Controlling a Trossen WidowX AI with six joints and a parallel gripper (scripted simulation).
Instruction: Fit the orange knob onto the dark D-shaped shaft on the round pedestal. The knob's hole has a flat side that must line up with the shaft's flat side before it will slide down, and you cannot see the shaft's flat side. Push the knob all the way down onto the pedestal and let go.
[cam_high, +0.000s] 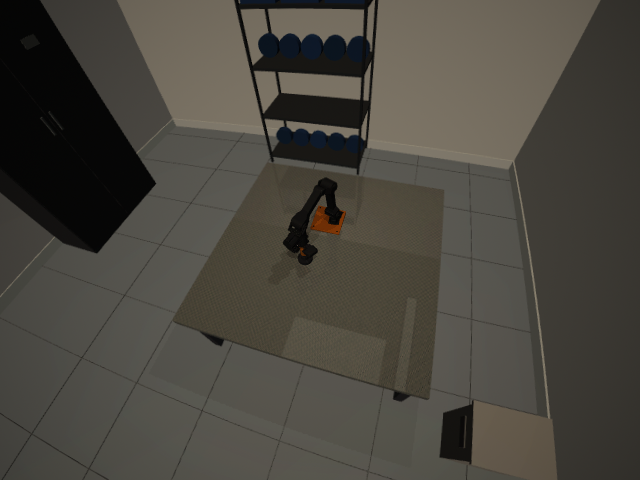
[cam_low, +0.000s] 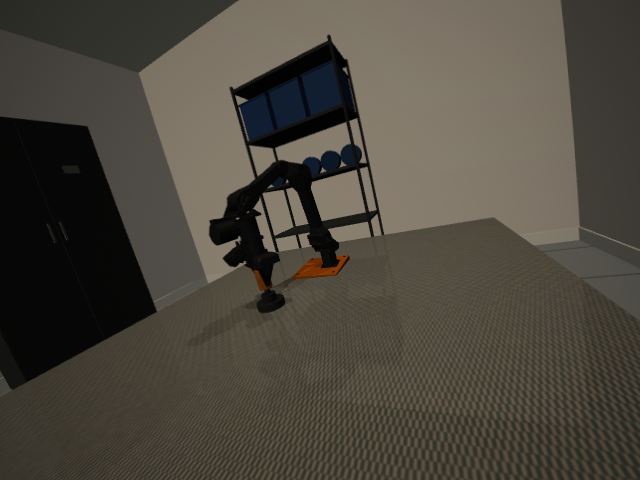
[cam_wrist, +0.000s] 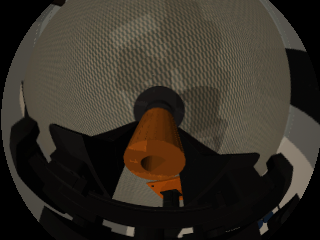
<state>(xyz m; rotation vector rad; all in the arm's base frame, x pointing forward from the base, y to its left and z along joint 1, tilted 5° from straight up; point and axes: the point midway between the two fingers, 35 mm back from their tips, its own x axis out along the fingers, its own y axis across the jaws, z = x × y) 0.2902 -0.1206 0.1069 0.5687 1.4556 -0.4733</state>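
My gripper tip is now 40 mm above the pedestal. Also, from my gripper tip: orange knob: 20 mm above.
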